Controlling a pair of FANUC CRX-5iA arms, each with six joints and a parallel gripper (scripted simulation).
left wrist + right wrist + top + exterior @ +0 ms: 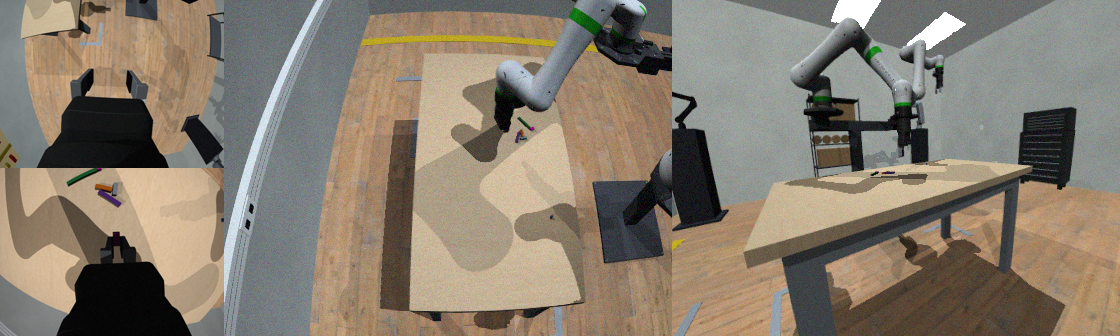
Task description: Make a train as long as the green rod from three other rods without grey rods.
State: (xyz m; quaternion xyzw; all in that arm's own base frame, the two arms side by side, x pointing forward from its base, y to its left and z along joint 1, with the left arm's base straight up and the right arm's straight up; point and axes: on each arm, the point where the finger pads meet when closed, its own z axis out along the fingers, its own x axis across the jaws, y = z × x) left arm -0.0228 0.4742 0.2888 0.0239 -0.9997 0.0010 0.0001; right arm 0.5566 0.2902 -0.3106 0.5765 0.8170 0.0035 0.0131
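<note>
Now: right hand 110 mm above the purple rod, 80 mm past it and 30 mm to the left of it. Also, from my right hand: orange rod: 110 mm below, 100 mm behind, 50 mm to the right; grey rod: 110 mm below, 100 mm behind, 30 mm to the right; green rod: 120 mm behind, 110 mm to the right, 110 mm below.
</note>
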